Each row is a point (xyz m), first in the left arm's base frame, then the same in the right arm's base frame.
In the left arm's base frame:
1: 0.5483 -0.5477 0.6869
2: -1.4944 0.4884 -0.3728
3: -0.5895 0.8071 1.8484
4: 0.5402 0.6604 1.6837
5: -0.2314 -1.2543 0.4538
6: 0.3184 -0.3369 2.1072
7: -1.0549 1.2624 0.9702
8: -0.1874 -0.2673 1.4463
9: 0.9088 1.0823 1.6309
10: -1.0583 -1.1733 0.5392
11: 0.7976 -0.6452 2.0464
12: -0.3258 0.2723 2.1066
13: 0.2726 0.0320 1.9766
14: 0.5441 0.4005 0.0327
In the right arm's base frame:
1: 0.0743 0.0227 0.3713
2: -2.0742 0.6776 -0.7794
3: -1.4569 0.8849 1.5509
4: -0.3175 1.0389 1.4970
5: -0.4805 -0.8099 -0.0293
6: -0.3124 -0.0323 1.7720
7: -1.9518 1.3352 0.6863
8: -0.7658 0.0071 1.0718
9: -0.0647 1.5401 1.5359
10: -1.3050 -0.9430 -0.0276
11: 0.2324 -0.2045 1.7290
12: -1.0877 0.3980 1.7717
13: -0.4396 0.3295 1.6817
14: -0.1182 1.0253 -0.1624

